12 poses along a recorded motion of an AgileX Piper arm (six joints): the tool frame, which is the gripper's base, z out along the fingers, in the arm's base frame.
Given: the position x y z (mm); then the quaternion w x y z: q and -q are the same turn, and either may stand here.
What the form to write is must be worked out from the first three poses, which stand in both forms.
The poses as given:
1: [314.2, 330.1, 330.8, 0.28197, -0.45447, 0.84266, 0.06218]
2: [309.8, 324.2, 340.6, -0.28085, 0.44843, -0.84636, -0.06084]
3: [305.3, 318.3, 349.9, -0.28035, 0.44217, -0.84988, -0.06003]
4: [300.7, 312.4, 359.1, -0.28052, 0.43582, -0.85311, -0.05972]
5: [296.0, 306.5, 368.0, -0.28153, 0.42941, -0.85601, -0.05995]
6: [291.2, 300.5, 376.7, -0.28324, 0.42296, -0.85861, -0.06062]
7: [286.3, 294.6, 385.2, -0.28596, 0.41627, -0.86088, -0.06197]
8: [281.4, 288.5, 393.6, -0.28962, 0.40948, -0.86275, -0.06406]
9: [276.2, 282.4, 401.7, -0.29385, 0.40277, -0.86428, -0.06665]
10: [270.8, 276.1, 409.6, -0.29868, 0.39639, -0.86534, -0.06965]
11: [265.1, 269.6, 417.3, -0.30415, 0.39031, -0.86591, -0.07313]
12: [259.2, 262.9, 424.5, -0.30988, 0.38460, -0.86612, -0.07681]
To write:
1: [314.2, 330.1, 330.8, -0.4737, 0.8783, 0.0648, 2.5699]
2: [309.8, 324.2, 340.6, -0.4672, 0.8819, 0.0634, 2.5722]
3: [305.3, 318.3, 349.9, -0.4606, 0.8854, 0.0625, 2.5733]
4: [300.7, 312.4, 359.1, -0.4541, 0.8888, 0.0622, 2.5729]
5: [296.0, 306.5, 368.0, -0.4475, 0.8921, 0.0625, 2.5708]
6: [291.2, 300.5, 376.7, -0.4410, 0.8953, 0.0632, 2.5673]
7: [286.3, 294.6, 385.2, -0.4344, 0.8984, 0.0647, 2.5616]
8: [281.4, 288.5, 393.6, -0.4278, 0.9014, 0.0669, 2.5539]
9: [276.2, 282.4, 401.7, -0.4214, 0.9042, 0.0697, 2.5451]
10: [270.8, 276.1, 409.6, -0.4153, 0.9067, 0.0730, 2.5350]
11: [265.1, 269.6, 417.3, -0.4097, 0.9090, 0.0768, 2.5235]
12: [259.2, 262.9, 424.5, -0.4045, 0.9110, 0.0808, 2.5115]
